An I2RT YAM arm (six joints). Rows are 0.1 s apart.
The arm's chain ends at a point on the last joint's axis. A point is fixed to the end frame.
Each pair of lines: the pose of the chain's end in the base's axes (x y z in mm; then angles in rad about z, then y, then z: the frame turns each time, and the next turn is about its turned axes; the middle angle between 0 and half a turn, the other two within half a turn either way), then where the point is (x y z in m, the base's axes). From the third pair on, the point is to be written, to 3 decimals.
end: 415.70 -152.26 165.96 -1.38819 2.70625 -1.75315
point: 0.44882 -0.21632 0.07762
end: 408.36 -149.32 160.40 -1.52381 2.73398 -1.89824
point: 0.43570 -0.21162 0.06888
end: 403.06 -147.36 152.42 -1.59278 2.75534 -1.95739
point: 0.427 -0.208 0.059
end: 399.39 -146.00 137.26 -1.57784 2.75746 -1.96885
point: 0.425 -0.206 0.044
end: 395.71 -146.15 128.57 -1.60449 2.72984 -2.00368
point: 0.420 -0.208 0.036
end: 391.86 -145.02 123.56 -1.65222 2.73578 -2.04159
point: 0.414 -0.207 0.030
